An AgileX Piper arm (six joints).
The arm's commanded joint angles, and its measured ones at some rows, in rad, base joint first. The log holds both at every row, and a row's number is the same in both.
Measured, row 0:
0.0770 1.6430 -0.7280 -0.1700 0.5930 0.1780
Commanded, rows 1 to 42:
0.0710 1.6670 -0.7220 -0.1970 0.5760 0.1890
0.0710 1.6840 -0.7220 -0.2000 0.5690 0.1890
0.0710 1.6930 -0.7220 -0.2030 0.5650 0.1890
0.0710 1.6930 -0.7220 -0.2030 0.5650 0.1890
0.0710 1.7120 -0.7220 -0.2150 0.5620 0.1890
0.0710 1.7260 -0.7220 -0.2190 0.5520 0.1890
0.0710 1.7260 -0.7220 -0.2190 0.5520 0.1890
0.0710 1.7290 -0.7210 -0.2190 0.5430 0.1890
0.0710 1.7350 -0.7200 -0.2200 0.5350 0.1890
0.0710 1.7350 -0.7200 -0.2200 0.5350 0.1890
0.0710 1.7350 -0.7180 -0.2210 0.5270 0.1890
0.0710 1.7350 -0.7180 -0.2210 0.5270 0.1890
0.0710 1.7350 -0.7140 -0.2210 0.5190 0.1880
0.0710 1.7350 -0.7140 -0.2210 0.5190 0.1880
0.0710 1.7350 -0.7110 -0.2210 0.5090 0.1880
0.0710 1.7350 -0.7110 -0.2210 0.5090 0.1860
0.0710 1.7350 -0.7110 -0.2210 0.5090 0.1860
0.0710 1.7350 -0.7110 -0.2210 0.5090 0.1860
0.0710 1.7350 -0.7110 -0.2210 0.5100 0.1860
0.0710 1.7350 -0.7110 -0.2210 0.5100 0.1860
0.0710 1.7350 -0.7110 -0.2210 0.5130 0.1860
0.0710 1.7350 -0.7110 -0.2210 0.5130 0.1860
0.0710 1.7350 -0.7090 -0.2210 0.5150 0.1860
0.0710 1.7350 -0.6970 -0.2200 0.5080 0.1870
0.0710 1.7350 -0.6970 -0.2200 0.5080 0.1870
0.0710 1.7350 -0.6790 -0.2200 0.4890 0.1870
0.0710 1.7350 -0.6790 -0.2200 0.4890 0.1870
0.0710 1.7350 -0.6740 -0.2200 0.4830 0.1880
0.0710 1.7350 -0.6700 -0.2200 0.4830 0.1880
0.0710 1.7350 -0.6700 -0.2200 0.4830 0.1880
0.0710 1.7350 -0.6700 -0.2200 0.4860 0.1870
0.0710 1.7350 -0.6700 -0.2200 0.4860 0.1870
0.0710 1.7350 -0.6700 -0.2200 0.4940 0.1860
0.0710 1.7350 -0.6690 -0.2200 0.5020 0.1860
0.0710 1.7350 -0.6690 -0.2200 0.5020 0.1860
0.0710 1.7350 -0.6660 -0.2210 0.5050 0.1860
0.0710 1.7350 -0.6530 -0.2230 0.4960 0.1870
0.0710 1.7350 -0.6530 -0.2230 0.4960 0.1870
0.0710 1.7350 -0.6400 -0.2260 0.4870 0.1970
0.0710 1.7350 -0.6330 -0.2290 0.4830 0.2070
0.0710 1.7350 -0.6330 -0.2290 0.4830 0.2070
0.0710 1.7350 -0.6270 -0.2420 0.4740 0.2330
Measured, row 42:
0.0770 1.7220 -0.6560 -0.2160 0.4720 0.1960
